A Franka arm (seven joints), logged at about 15 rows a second.
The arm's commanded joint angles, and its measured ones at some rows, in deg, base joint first. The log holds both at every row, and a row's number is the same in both.
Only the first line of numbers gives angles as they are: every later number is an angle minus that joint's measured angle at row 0.
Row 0, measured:
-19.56 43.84 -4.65 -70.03 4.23 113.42 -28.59
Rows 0 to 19, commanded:
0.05 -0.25 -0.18 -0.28 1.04 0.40 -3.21
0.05 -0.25 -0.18 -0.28 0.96 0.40 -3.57
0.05 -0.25 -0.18 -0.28 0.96 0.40 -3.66
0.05 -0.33 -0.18 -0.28 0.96 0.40 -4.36
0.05 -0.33 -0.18 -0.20 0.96 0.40 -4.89
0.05 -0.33 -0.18 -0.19 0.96 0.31 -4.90
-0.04 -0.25 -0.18 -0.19 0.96 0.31 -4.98
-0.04 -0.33 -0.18 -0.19 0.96 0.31 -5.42
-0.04 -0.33 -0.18 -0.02 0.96 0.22 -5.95
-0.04 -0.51 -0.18 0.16 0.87 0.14 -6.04
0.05 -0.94 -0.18 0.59 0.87 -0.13 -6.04
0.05 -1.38 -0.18 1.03 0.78 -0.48 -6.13
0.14 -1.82 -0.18 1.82 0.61 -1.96 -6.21
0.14 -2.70 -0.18 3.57 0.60 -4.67 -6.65
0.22 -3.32 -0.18 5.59 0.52 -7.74 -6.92
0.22 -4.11 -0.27 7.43 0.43 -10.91 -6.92
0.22 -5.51 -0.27 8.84 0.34 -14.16 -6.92
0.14 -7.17 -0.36 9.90 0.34 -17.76 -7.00
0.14 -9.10 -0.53 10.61 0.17 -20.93 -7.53
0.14 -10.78 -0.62 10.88 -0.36 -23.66 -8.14
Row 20, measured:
0.03 -6.69 -0.15 10.27 -0.06 -18.42 -5.93
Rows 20 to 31, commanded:
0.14 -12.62 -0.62 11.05 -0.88 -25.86 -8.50
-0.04 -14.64 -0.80 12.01 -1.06 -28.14 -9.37
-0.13 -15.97 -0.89 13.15 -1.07 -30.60 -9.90
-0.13 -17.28 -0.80 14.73 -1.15 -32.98 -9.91
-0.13 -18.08 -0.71 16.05 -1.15 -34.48 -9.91
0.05 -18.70 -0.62 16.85 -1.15 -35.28 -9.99
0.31 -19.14 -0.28 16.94 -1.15 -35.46 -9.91
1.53 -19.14 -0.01 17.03 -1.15 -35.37 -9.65
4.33 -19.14 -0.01 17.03 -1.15 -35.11 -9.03
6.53 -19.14 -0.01 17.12 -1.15 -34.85 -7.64
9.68 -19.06 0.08 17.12 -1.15 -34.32 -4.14
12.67 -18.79 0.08 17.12 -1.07 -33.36 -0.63
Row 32, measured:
6.78 -19.35 0.38 16.03 -0.53 -34.48 -6.17
